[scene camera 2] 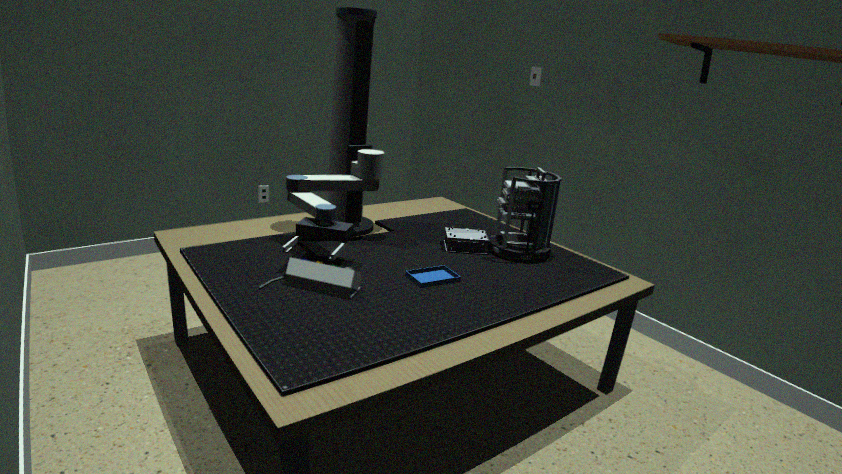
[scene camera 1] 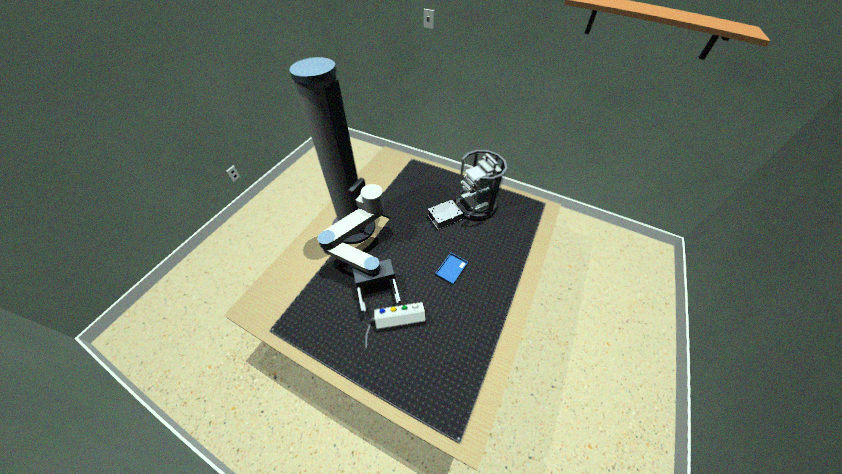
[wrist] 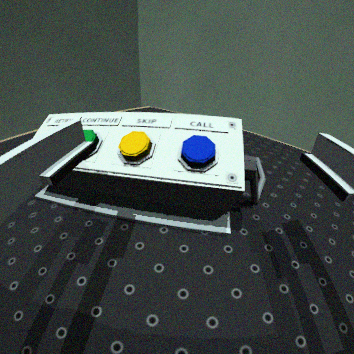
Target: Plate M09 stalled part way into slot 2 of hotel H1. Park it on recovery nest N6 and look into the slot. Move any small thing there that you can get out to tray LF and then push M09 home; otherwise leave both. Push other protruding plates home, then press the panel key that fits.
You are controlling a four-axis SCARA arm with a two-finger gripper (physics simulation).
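My gripper is open and empty beside the white key panel, on its key side. In the wrist view the blue CALL key and yellow SKIP key show between the fingers; the left finger partly covers the green CONTINUE key and hides the RETRY key. The round hotel cage holds several pale plates. A low block with a pale top stands beside it. Plate labels and slot insides are too small to read.
A shallow blue tray lies on the dark perforated mat, between panel and hotel; a white patch shows on it in scene camera 1. The arm's tall column stands at the table's back. A cable leaves the panel.
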